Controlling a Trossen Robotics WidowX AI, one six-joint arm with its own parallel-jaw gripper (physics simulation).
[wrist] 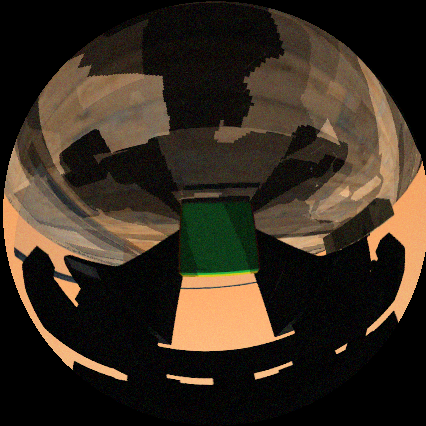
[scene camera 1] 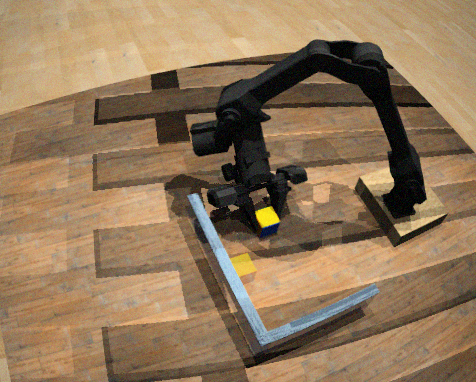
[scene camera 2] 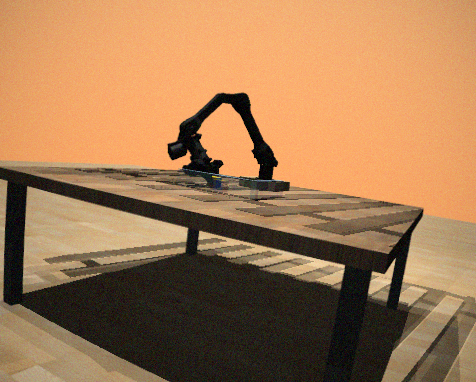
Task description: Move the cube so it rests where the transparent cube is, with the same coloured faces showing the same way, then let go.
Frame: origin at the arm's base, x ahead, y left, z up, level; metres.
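Where they show: gripper, fingertip midpoint: [wrist: 215, 233] [scene camera 1: 266, 227]; arm's base, link origin: [wrist: 356, 240] [scene camera 1: 399, 204] [scene camera 2: 265, 179].
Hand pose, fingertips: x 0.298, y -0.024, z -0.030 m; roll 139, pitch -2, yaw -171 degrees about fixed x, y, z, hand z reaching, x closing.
Observation:
Each offset is from my fingertips to the top centre of the thing. "*": to the spot under its first point. Level surfaces: height alone.
The solid cube {dx +0.001, dy -0.007, dz +0.031 m} [scene camera 1: 267, 218] [scene camera 2: 217, 183] [wrist: 219, 237] has a yellow top and a blue side in scene camera 1, and a green face toward the wrist camera. My gripper [scene camera 1: 266, 220] [wrist: 215, 233] is shut on it, with one finger on each side. The cube is low over the table; whether it touches the wood is unclear. The transparent cube {dx +0.076, dy +0.086, dz +0.028 m} [scene camera 1: 244, 266] is nearer the front left in scene camera 1, apart from the solid cube and close to the long blue-grey bar. Its top is yellow; its side looks faintly orange-brown. I cannot make it out in the wrist view.
A blue-grey L-shaped bar {* dx +0.099, dy +0.154, dz +0.048 m} [scene camera 1: 240, 296] runs along the left and front of the transparent cube in scene camera 1. The arm's base block [scene camera 1: 376, 192] [scene camera 2: 281, 186] [wrist: 359, 227] is at the right. Dark shadows cross the wooden table {dz -0.012 m} [scene camera 2: 200, 213].

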